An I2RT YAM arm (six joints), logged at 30 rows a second.
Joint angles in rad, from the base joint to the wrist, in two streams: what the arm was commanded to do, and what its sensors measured. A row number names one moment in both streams.
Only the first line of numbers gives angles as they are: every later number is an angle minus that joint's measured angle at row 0.
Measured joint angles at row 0:
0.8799, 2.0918, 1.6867, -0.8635, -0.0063, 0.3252
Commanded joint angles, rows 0 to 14:
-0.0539, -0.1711, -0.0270, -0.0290, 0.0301, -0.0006
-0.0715, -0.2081, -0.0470, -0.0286, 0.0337, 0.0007
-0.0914, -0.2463, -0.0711, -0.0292, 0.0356, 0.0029
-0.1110, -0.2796, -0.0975, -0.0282, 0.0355, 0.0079
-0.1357, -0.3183, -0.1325, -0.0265, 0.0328, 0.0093
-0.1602, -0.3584, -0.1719, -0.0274, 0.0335, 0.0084
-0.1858, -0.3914, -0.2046, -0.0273, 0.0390, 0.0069
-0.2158, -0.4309, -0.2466, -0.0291, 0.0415, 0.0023
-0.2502, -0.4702, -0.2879, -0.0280, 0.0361, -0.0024
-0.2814, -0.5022, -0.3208, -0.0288, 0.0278, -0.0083
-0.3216, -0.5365, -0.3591, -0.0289, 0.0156, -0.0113
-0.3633, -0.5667, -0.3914, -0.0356, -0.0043, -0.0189
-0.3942, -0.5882, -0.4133, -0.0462, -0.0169, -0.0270
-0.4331, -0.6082, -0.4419, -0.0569, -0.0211, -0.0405
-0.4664, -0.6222, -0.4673, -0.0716, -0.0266, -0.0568
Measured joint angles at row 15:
-0.4067, -0.5730, -0.4200, -0.0080, 0.0019, -0.0175
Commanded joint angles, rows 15 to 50:
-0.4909, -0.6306, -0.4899, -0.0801, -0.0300, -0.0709
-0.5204, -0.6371, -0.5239, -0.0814, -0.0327, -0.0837
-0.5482, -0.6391, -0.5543, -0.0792, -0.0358, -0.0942
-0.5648, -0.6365, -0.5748, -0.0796, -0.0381, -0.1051
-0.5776, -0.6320, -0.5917, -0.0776, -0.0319, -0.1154
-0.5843, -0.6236, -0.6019, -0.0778, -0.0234, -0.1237
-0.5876, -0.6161, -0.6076, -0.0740, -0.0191, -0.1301
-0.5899, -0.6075, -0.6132, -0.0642, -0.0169, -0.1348
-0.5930, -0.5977, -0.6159, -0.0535, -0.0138, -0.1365
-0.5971, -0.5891, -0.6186, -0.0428, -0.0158, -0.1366
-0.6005, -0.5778, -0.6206, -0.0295, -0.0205, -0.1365
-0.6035, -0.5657, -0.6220, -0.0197, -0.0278, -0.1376
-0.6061, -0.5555, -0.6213, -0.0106, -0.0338, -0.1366
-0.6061, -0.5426, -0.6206, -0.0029, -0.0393, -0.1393
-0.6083, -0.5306, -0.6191, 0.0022, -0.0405, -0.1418
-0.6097, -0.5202, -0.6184, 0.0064, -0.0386, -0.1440
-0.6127, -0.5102, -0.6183, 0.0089, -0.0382, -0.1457
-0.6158, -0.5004, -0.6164, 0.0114, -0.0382, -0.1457
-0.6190, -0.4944, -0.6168, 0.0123, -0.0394, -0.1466
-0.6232, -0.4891, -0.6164, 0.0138, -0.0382, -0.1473
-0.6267, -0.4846, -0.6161, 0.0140, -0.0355, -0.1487
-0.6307, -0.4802, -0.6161, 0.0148, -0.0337, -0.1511
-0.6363, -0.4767, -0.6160, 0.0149, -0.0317, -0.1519
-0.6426, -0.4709, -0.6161, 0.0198, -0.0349, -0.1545
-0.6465, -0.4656, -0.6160, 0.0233, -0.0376, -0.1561
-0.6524, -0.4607, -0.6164, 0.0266, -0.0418, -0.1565
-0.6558, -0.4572, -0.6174, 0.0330, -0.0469, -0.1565
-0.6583, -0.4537, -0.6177, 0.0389, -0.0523, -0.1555
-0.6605, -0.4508, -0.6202, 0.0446, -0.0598, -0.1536
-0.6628, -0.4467, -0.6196, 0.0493, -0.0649, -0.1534
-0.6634, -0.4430, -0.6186, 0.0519, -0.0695, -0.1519
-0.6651, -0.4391, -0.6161, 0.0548, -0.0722, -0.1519
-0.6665, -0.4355, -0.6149, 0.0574, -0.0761, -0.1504
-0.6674, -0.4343, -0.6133, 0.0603, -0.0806, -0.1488
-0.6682, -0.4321, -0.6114, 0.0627, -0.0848, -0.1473
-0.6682, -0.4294, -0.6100, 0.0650, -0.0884, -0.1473
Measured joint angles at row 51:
-0.6649, -0.4280, -0.6256, 0.0664, -0.0668, -0.1469
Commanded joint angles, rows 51 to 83:
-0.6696, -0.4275, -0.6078, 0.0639, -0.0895, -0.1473
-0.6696, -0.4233, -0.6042, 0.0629, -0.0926, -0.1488
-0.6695, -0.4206, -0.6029, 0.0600, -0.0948, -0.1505
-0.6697, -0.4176, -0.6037, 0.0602, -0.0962, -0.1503
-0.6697, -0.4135, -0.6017, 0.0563, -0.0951, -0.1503
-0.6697, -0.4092, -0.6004, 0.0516, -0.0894, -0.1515
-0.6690, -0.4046, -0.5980, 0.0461, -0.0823, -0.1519
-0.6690, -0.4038, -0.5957, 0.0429, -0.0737, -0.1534
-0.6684, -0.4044, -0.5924, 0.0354, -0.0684, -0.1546
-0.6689, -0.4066, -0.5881, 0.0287, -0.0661, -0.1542
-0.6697, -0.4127, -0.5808, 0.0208, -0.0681, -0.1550
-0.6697, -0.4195, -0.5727, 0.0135, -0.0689, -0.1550
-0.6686, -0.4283, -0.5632, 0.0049, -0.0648, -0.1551
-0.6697, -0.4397, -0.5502, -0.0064, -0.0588, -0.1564
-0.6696, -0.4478, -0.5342, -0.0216, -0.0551, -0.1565
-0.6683, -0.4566, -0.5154, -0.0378, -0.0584, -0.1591
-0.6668, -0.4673, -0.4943, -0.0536, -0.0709, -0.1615
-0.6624, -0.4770, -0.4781, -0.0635, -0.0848, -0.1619
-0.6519, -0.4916, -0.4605, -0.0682, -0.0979, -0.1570
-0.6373, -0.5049, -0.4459, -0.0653, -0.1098, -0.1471
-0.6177, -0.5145, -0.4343, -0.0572, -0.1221, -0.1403
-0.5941, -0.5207, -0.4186, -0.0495, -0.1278, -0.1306
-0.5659, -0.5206, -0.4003, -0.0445, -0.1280, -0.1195
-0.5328, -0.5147, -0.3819, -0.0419, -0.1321, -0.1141
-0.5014, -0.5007, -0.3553, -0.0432, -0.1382, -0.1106
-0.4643, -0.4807, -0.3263, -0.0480, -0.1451, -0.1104
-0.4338, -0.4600, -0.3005, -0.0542, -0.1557, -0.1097
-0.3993, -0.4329, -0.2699, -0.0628, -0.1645, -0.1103
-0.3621, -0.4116, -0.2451, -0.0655, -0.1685, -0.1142
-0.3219, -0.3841, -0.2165, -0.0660, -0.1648, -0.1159
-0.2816, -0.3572, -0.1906, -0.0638, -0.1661, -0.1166
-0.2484, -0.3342, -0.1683, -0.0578, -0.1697, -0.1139
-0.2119, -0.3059, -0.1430, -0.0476, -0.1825, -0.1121
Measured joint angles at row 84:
-0.2827, -0.3528, -0.1904, -0.0198, -0.1514, -0.1228
